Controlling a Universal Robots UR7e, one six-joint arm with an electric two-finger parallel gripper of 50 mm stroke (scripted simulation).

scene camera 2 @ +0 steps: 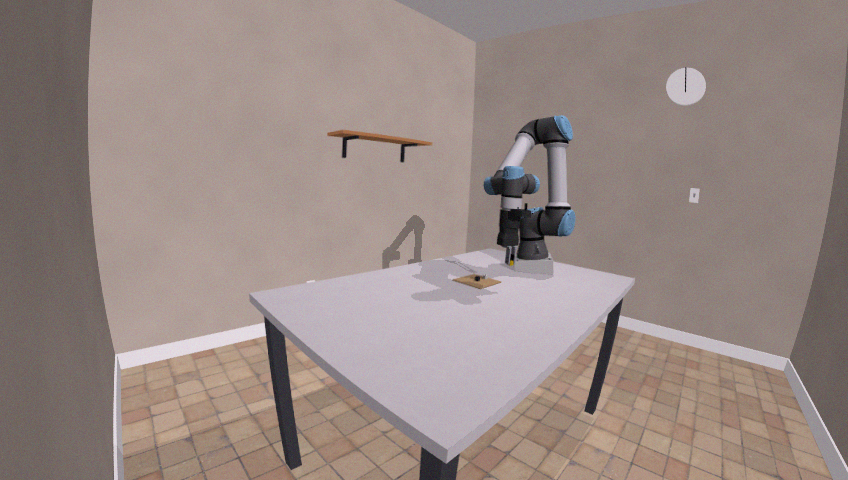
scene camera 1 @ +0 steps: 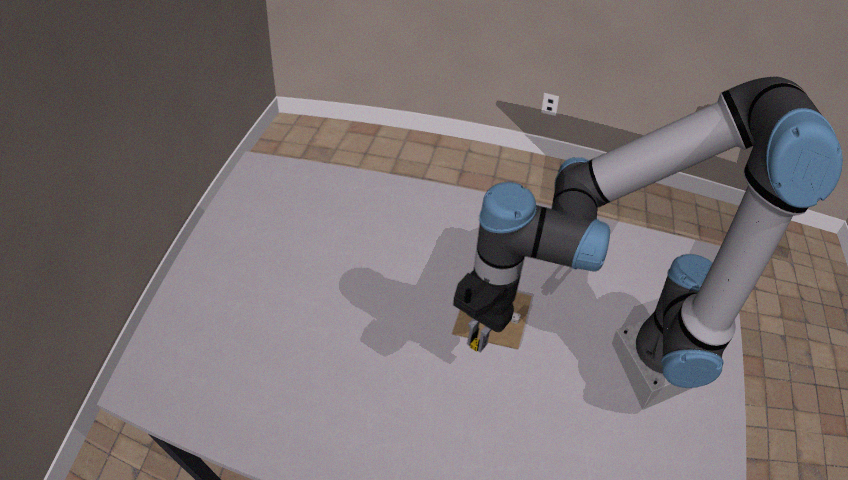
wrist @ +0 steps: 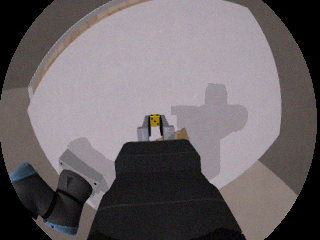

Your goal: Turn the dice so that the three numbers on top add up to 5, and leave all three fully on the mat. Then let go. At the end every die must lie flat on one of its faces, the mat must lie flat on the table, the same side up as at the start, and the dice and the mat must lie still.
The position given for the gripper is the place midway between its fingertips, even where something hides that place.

In view: the gripper (scene camera 1: 477, 344) and a brown mat (scene camera 1: 511, 335).
The gripper shows as well in scene camera 2 (scene camera 2: 509, 263) and in the wrist view (wrist: 154, 121).
